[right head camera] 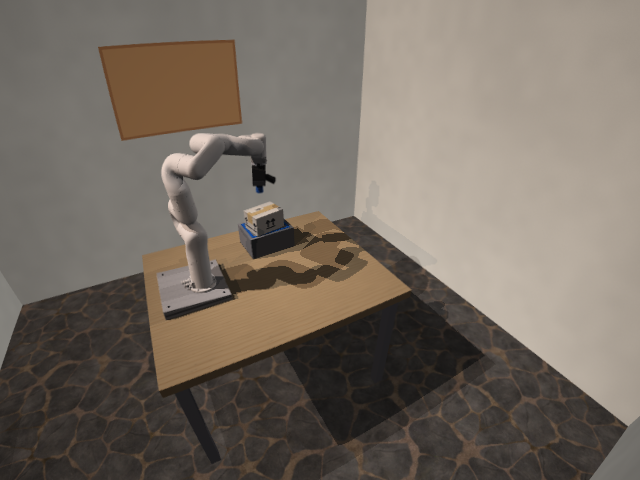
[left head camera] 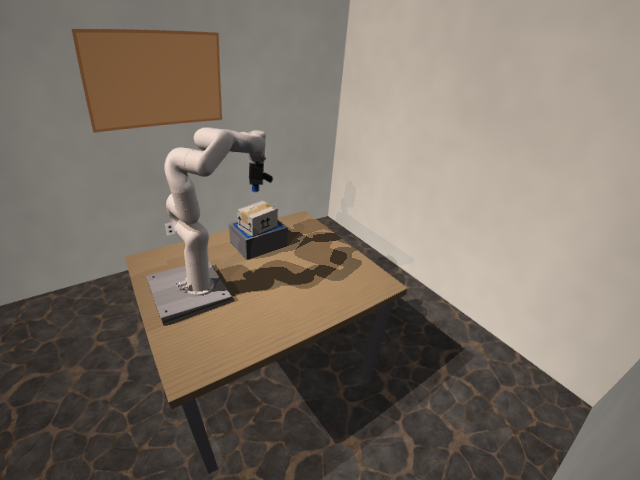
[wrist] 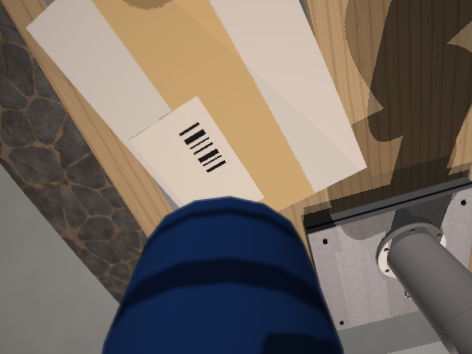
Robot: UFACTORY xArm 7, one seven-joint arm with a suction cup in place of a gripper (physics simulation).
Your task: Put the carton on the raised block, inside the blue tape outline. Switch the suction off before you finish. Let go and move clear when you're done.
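Seen in the pictures: hand at its tool point: (right head camera: pixel 259 191) (left head camera: pixel 255 190) (wrist: pixel 225 266); arm's base at its link origin: (right head camera: pixel 202 284) (left head camera: pixel 199 286) (wrist: pixel 409 250).
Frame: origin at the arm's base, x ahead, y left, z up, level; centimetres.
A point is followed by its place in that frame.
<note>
The white carton (left head camera: pixel 257 218) @(x 36.3, y 15.7, z 17.6 cm) (right head camera: pixel 264 218) @(x 37.8, y 16.0, z 17.3 cm) (wrist: pixel 280 95) @(x 39.1, y 19.3, z 18.7 cm) with tan tape sits upright and flat on the dark raised block (left head camera: pixel 267 243) @(x 41.0, y 14.3, z 2.2 cm) (right head camera: pixel 273 243) @(x 41.0, y 14.3, z 2.1 cm). Blue tape (left head camera: pixel 280 225) @(x 51.0, y 18.6, z 8.3 cm) (right head camera: pixel 287 226) @(x 50.6, y 16.9, z 8.7 cm) shows on the block's top along the carton's near sides; its far sides are hidden behind the carton. My suction gripper (left head camera: pixel 255 191) (right head camera: pixel 259 192) (wrist: pixel 230 200) hangs above the carton with a visible gap of air, holding nothing. In the wrist view the carton's top, with a barcode label (wrist: pixel 202 147) @(x 37.6, y 24.6, z 18.8 cm), shows beyond the blue cup.
The wooden table (left head camera: pixel 289 320) @(x 26.6, y -33.9, z -3.8 cm) (right head camera: pixel 289 320) @(x 28.3, y -35.6, z -3.8 cm) carries the block near its far edge. The arm's grey base plate (left head camera: pixel 170 299) @(x -13.4, y -3.4, z 0.7 cm) (right head camera: pixel 175 302) @(x -13.5, y -8.0, z 0.6 cm) (wrist: pixel 350 280) @(x -4.1, y 11.5, z 0.3 cm) stands at the left of the table. A wall is behind the table, with a brown board (left head camera: pixel 149 80) (right head camera: pixel 173 87) on it.
</note>
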